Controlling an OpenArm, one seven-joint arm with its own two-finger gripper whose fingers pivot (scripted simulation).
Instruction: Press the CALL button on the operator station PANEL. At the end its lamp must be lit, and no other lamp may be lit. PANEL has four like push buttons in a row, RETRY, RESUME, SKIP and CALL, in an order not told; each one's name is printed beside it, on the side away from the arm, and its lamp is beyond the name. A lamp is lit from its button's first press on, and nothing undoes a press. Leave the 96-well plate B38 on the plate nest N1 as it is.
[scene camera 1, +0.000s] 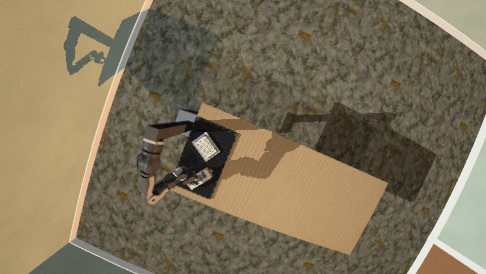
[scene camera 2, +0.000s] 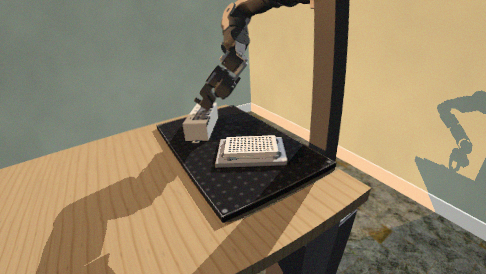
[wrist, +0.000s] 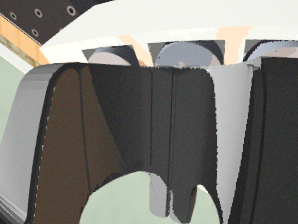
In view: my gripper (scene camera 2: 201, 105), a 96-well plate B38 (scene camera 2: 245, 147) and a white panel (wrist: 147, 33).
My gripper also shows in the wrist view (wrist: 181, 142). The wrist view misses the 96-well plate B38: it is out of frame.
